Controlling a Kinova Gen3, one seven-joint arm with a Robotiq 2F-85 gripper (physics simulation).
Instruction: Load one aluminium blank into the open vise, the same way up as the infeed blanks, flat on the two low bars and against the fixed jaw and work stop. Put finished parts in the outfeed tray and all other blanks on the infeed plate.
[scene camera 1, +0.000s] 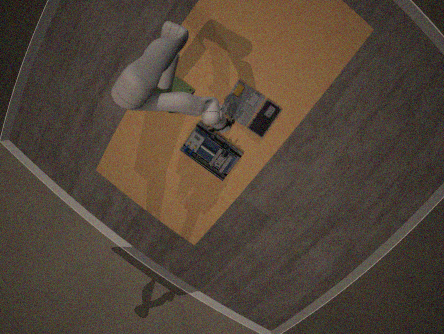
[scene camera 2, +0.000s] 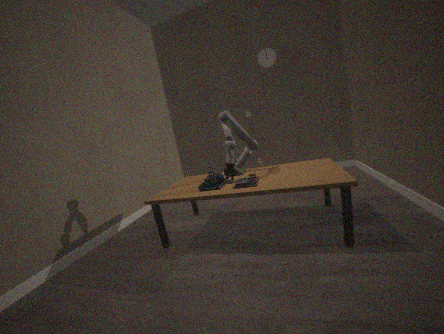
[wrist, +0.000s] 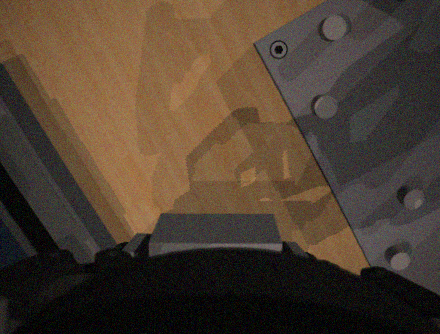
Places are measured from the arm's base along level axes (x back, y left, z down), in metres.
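Pixels of known places: gripper, fingertip midpoint: (scene camera 2: 229, 180); arm's base, link origin: (scene camera 1: 163, 82) (scene camera 2: 238, 165).
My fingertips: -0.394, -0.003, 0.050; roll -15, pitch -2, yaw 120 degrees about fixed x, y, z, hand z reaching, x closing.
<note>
Ahead of a thing's pixels: the offset from my fingertips to its top centre, as dx, dy, dz. "*": to the spot under its first point.
My gripper (scene camera 1: 228, 124) (scene camera 2: 230, 177) (wrist: 215, 258) points down between the vise unit and the infeed plate. It is shut on a grey aluminium blank {-0.005, -0.002, -0.009} (wrist: 216, 229), with a fingertip at each end of it. The blank is square to the fingers, close to the table; its lower part is hidden by the gripper, and I cannot tell if it touches the wood. The vise unit {-0.023, -0.145, -0.075} (scene camera 1: 207, 151) (scene camera 2: 212, 182) (wrist: 47, 187) is left of the blank in the wrist view. The grey infeed plate {* +0.055, +0.070, +0.016} (wrist: 300, 85) with round pegs is on the right.
The dark outfeed tray (scene camera 1: 258, 125) adjoins the infeed plate and holds a light grey piece {-0.137, +0.216, -0.017} (scene camera 1: 270, 109). A yellow piece {+0.057, +0.201, -0.020} (scene camera 1: 239, 90) is at the plate's far corner. The green base plate (scene camera 1: 183, 85) is by the arm. The vise unit's raised long edge stands close beside the gripper.
</note>
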